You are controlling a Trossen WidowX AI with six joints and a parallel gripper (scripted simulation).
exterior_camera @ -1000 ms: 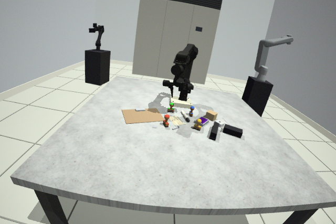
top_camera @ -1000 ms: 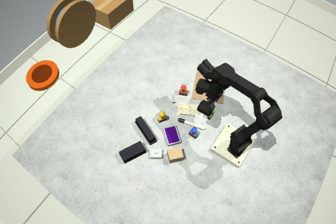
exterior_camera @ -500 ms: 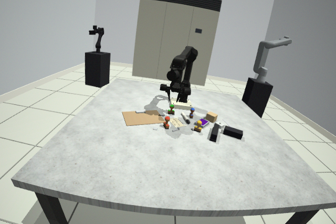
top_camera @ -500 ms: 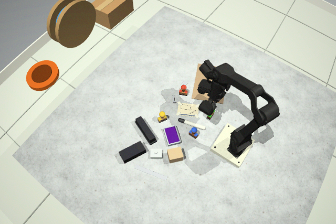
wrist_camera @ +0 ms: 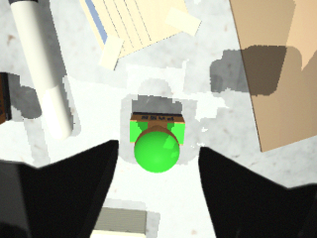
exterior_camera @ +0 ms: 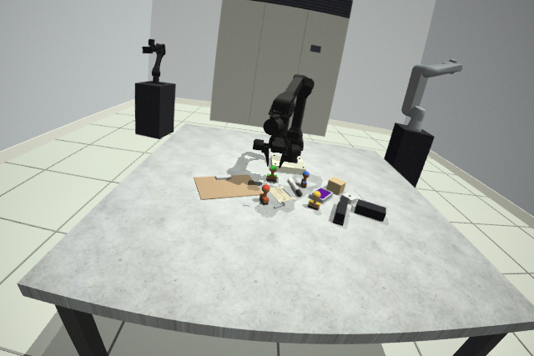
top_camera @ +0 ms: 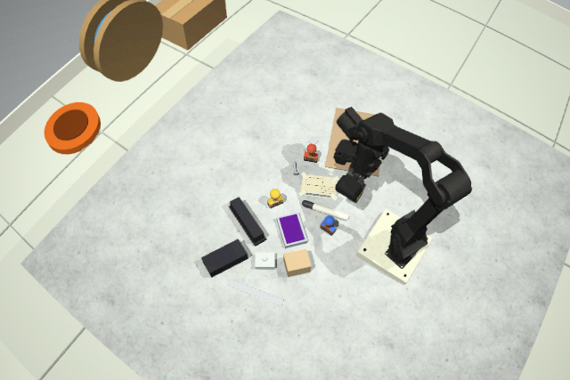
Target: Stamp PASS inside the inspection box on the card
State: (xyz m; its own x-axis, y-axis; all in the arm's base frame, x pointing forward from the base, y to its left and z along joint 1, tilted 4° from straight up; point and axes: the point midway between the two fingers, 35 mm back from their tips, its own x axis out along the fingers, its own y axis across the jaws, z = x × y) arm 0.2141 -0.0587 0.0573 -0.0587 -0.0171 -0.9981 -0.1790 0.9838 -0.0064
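The green pass stamp lies 40 mm below my gripper tip. The rest, counted from my gripper tip: white marker: 40 mm ahead, 110 mm to the left, 50 mm below; then cream card: 90 mm ahead, 50 mm to the left, 60 mm below; then blue-knobbed stamp: 20 mm behind, 130 mm to the left, 40 mm below.
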